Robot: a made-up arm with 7 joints. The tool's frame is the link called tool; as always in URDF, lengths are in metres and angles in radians.
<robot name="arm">
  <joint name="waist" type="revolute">
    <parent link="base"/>
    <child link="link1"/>
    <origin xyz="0 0 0.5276" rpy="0 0 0"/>
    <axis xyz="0 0 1"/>
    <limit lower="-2.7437" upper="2.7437" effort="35" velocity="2.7"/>
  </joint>
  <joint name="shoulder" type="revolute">
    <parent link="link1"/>
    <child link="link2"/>
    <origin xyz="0 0 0" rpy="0 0 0"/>
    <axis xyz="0 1 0"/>
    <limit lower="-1.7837" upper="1.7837" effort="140" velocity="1.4"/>
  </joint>
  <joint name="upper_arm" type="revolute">
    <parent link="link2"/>
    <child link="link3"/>
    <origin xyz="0 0 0.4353" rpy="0 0 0"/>
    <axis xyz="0 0 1"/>
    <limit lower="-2.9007" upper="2.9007" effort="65" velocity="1.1"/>
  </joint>
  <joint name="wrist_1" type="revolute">
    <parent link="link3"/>
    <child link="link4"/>
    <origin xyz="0.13 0 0" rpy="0 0 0"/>
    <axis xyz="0 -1 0"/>
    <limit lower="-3.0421" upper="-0.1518" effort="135" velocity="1.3"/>
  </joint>
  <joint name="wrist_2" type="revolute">
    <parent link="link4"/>
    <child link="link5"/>
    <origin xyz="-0.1 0 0.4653" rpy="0 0 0"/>
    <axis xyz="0 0 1"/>
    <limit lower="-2.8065" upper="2.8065" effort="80" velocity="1.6"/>
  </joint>
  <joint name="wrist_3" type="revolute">
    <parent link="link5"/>
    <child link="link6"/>
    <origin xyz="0 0 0" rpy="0 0 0"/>
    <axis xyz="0 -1 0"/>
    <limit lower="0.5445" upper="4.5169" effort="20" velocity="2.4"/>
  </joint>
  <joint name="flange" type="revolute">
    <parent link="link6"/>
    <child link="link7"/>
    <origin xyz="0.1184 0 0" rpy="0 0 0"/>
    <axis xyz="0 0 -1"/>
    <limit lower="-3.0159" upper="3.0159" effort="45" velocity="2.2"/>
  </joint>
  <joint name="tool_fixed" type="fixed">
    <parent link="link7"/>
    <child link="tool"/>
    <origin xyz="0 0 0" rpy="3.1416 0 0"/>
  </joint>
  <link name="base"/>
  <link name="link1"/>
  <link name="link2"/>
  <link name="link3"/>
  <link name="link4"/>
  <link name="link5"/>
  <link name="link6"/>
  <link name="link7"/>
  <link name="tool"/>
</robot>
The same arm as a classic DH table. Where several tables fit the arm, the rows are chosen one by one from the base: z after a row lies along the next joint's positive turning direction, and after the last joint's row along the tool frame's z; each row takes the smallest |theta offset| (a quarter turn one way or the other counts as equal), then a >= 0, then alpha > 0; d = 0 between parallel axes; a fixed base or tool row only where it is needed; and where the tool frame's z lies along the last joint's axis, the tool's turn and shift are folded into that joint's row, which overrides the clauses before.
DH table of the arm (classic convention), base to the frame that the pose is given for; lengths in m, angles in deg. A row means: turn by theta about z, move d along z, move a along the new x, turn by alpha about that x. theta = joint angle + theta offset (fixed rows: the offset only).
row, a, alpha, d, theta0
waist, 0, -90, 0.5276, 0
shoulder, 0, 90, 0, 0
upper_arm, 0.13, 90, 0.4353, 0
wrist_1, -0.1, -90, 0, 0
wrist_2, 0, 90, 0.4653, 0
wrist_3, 0.1184, 90, 0, 0
flange, 0, 0, 0, 0
Joint limits (deg, base to tool): -157.2..157.2 -102.2..102.2 -166.2..166.2 -174.3..-8.7 -160.8..160.8 31.2..258.8 -172.8..172.8

